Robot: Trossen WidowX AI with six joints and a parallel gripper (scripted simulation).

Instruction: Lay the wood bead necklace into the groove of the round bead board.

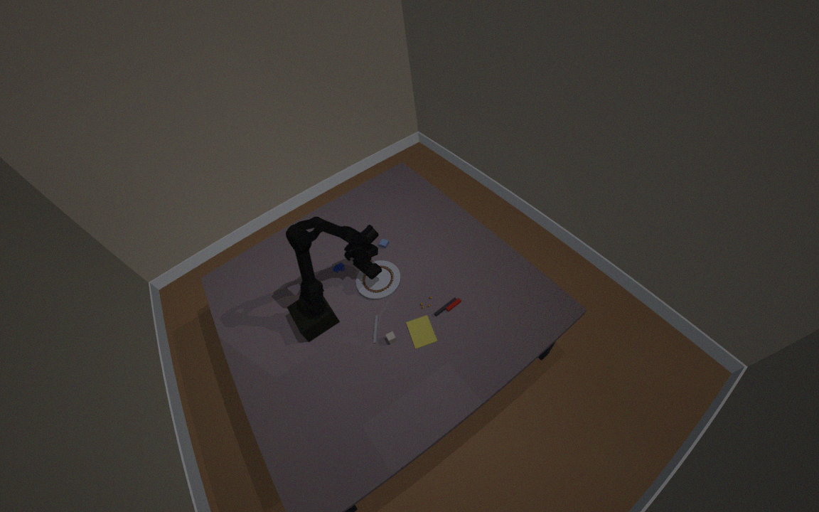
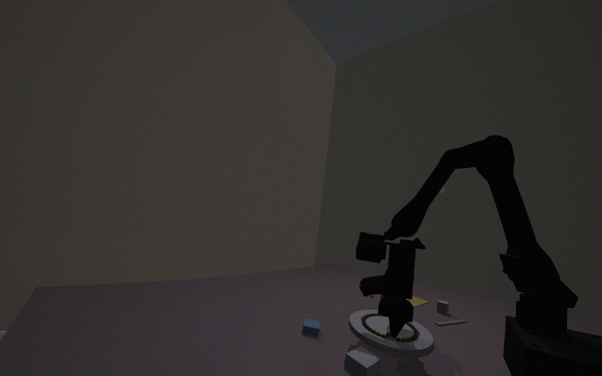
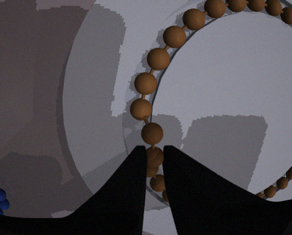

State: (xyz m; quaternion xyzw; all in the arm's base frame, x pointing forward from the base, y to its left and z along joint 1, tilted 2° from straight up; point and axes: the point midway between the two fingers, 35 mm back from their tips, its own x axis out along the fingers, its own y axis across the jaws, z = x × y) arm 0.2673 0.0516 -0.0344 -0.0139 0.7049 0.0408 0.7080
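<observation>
The round bead board lies 2 cm ahead of my gripper tip, 6 cm to the right of it and 1 cm below it. Round my gripper tip: grey block: 3 cm ahead, 13 cm to the left; then blue block: 16 cm ahead, 9 cm to the left, 1 cm below; then thin stick: 13 cm behind, 24 cm to the right, 1 cm below.
</observation>
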